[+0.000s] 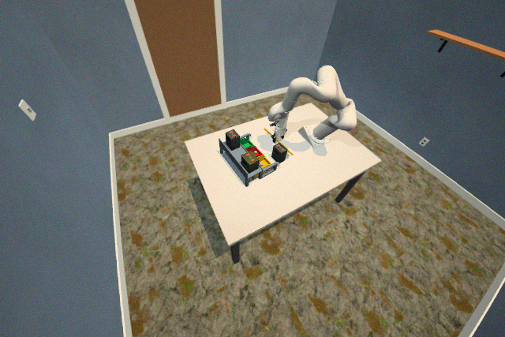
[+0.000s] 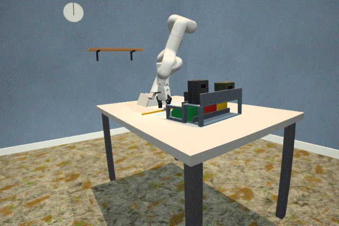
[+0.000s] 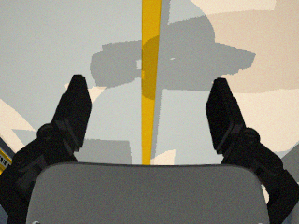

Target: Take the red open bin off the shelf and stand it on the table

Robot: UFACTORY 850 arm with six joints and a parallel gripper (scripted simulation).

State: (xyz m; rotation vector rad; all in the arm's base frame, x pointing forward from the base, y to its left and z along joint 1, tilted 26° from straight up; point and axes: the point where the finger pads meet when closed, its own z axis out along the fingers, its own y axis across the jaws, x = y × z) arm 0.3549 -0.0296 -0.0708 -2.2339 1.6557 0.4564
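Now: hand 20 mm above the thin yellow rod. The rest, counted from my hand: green bin 320 mm ahead, 20 mm to the left, 20 mm above; black box 180 mm to the left, 80 mm ahead, 40 mm above; red bin 280 mm ahead, 120 mm to the left, 20 mm above.
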